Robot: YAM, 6 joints.
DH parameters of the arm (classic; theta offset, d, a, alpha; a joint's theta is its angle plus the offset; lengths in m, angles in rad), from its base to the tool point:
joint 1: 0 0.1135 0.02 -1.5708
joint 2: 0 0 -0.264 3.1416
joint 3: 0.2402 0 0.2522 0
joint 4: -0.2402 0 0.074 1.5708
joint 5: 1.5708 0 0 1.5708
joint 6: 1.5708 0.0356 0 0
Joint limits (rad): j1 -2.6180..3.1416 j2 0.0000..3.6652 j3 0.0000..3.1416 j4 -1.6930..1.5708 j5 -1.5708..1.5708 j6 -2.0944..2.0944
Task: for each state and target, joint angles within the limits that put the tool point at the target. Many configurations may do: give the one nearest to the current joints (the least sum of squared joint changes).
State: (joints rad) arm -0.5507 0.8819 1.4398 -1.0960 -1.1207 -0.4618
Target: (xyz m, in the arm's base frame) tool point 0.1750 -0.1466 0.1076
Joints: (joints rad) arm -0.8267 1.8011 0.7905 -0.9402 -0.9746 -0.4618
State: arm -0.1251 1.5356 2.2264 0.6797 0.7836 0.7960
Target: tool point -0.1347 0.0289 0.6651
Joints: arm -0.4079 0.9560 2.1246 0.8656 0.8568 0.7960
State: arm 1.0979 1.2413 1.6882 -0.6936 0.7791 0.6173
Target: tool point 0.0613 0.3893 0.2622
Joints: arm 1.4741 1.8244 1.4926 -0.6496 0.7185 0.6173
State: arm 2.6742 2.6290 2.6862 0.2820 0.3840 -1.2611
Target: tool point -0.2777 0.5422 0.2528
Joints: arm 2.0704 2.6379 2.4426 0.2002 0.4652 -1.2611
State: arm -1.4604 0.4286 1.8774 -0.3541 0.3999 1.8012
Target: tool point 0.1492 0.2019 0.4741
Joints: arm -2.2503 0.0866 1.6656 -0.5346 0.3087 1.8012
